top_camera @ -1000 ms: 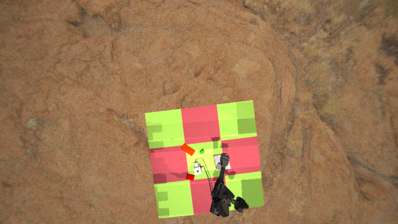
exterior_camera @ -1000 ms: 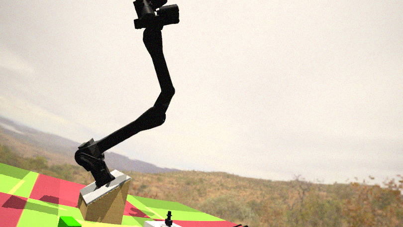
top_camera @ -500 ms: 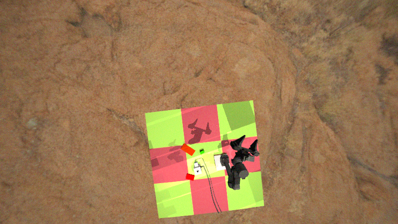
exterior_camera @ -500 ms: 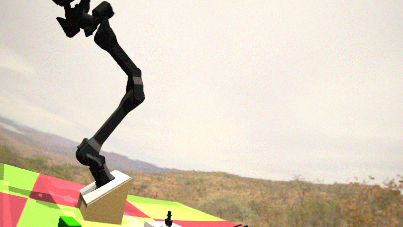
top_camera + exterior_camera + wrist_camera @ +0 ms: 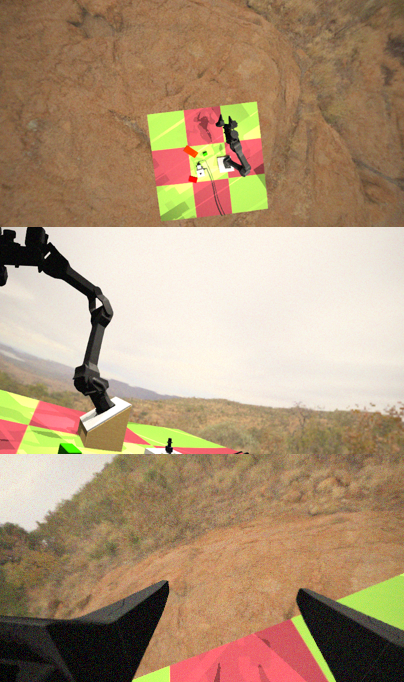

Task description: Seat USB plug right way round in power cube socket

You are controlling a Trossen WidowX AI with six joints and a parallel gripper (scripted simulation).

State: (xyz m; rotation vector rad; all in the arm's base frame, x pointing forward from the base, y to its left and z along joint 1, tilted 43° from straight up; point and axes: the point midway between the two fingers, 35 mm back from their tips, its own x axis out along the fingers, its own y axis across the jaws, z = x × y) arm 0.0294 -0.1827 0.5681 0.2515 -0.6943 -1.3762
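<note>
My gripper tip is now 25 cm short of the black USB plug, 63 cm to the right of it and 30 cm above it. From my gripper tip the other things lie so: orange block (35 cm ahead, 41 cm to the left, 38 cm below); small green cube (19 cm ahead, 44 cm to the left, 37 cm below); red block (35 cm ahead, 74 cm to the left, 38 cm below).
</note>
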